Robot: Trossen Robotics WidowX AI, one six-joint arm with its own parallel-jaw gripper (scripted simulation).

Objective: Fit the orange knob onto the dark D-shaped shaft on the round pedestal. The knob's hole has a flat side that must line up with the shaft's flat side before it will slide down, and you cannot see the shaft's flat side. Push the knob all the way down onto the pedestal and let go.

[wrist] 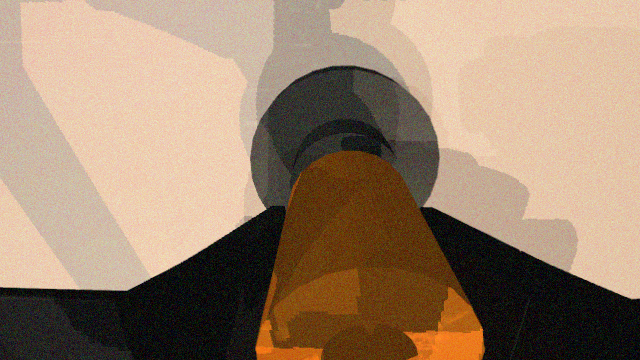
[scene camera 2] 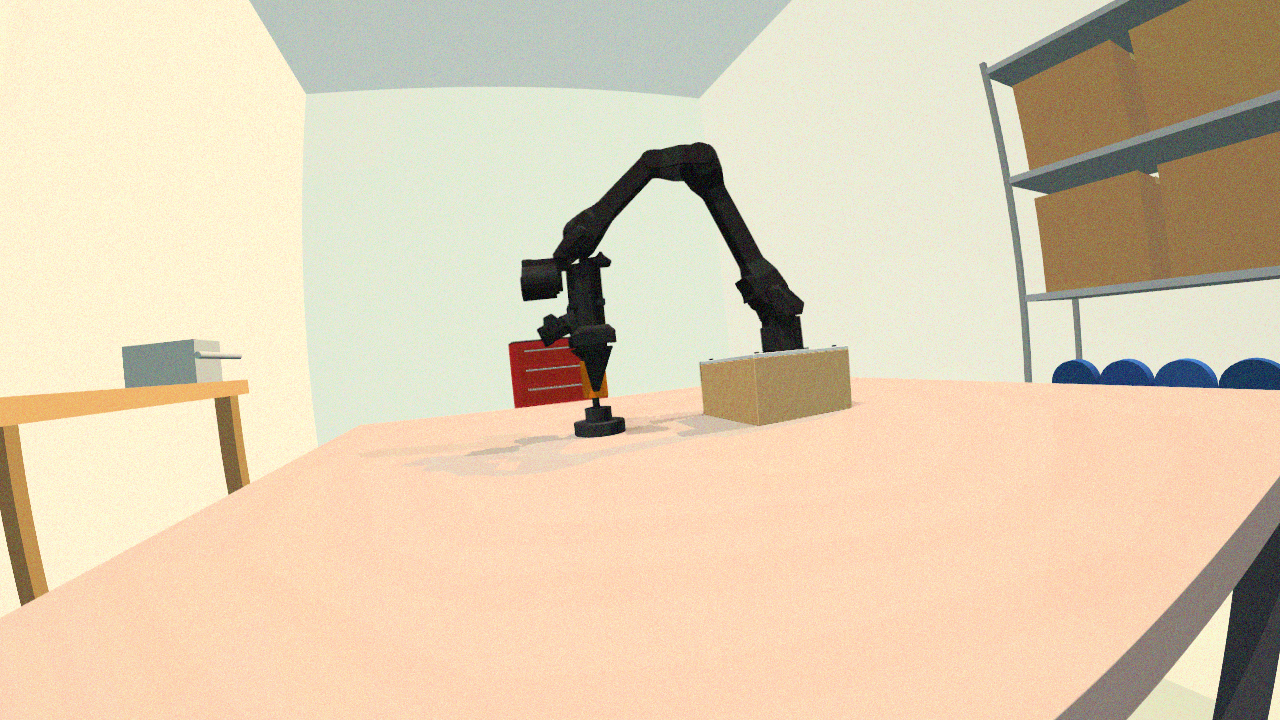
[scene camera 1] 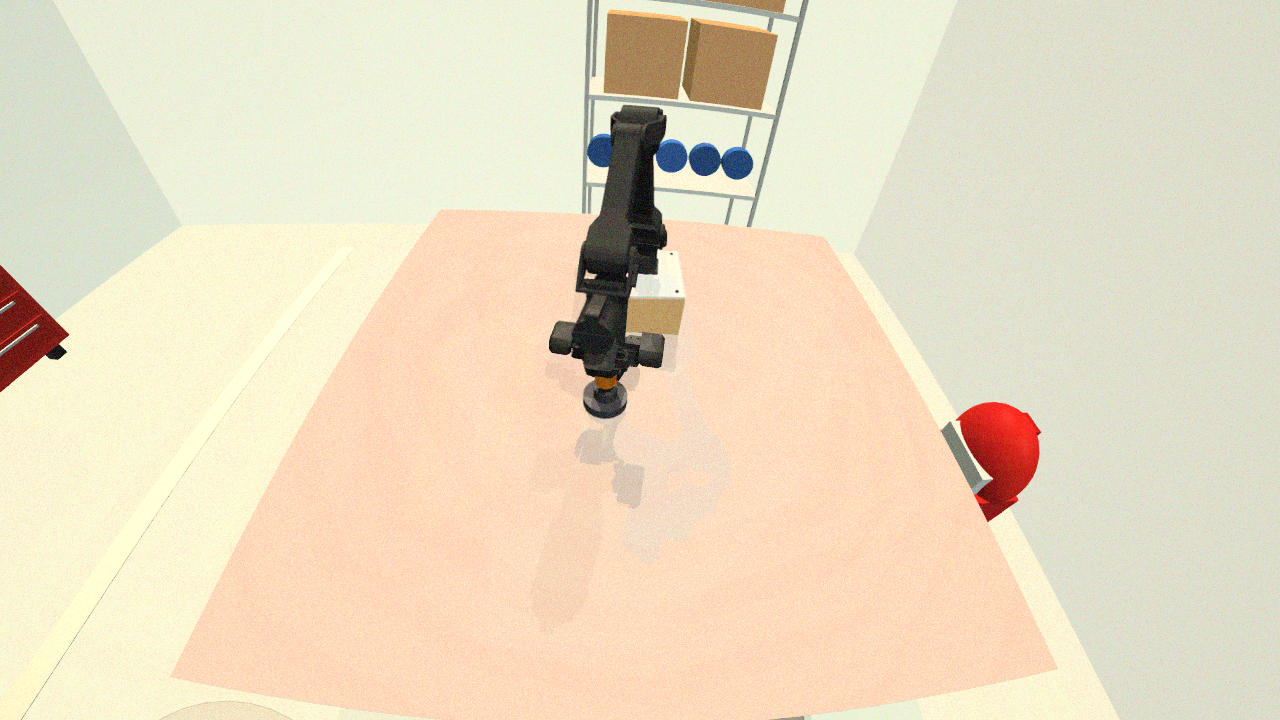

The pictures show: my gripper, an orange knob and a dark round pedestal.
My gripper also shows in the wrist view.
